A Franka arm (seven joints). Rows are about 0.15 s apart.
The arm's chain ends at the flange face. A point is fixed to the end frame.
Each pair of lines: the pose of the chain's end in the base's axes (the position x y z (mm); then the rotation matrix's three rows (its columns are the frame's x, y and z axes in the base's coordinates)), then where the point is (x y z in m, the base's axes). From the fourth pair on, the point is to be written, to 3 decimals.
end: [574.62, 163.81, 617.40], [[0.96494, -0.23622, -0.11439], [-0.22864, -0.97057, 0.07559], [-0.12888, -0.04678, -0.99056]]
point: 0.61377 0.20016 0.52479
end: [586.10, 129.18, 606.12], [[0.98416, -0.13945, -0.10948], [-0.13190, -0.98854, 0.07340], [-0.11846, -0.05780, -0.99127]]
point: 0.62260 0.17006 0.51433
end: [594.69, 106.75, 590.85], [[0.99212, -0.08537, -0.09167], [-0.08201, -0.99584, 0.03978], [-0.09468, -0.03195, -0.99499]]
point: 0.63095 0.14697 0.49867
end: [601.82, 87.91, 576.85], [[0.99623, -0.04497, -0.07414], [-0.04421, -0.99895, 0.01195], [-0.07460, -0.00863, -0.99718]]
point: 0.638 0.127 0.484
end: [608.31, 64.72, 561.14], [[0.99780, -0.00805, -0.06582], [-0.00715, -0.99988, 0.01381], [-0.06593, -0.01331, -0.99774]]
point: 0.644 0.106 0.469
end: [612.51, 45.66, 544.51], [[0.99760, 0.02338, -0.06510], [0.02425, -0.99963, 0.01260], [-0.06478, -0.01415, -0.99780]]
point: 0.647 0.088 0.453
